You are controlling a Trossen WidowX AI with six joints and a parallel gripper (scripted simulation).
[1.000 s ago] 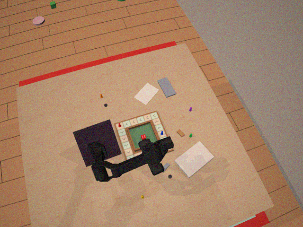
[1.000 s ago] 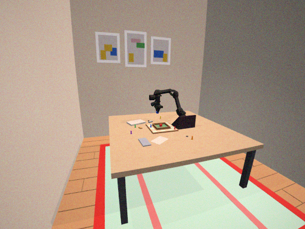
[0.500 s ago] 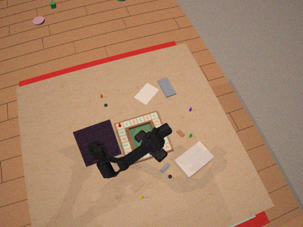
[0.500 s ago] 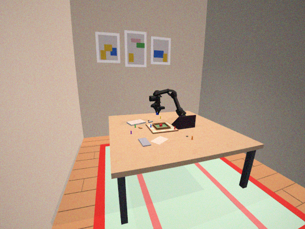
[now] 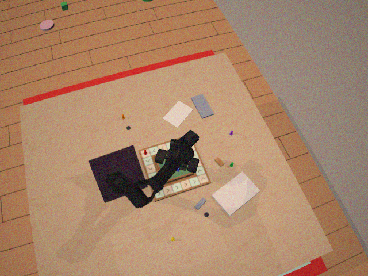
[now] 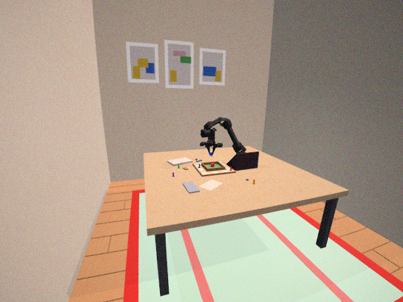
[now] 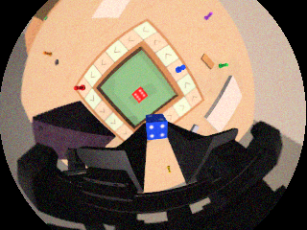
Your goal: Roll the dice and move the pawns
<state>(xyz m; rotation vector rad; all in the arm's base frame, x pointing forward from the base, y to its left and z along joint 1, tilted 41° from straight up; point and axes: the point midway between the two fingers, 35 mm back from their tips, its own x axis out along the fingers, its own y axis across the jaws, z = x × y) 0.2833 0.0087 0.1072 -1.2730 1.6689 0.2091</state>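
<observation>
My gripper tip is now 170 mm to the right of the red pawn, 110 mm past it and 80 mm above it. Round my gripper tip: small grey block (170 mm to the right, 100 mm below, 60 mm ahead); blue pawn (120 mm ahead, 80 mm below, 30 mm to the left); green tray (100 mm below, 60 mm to the left).
</observation>
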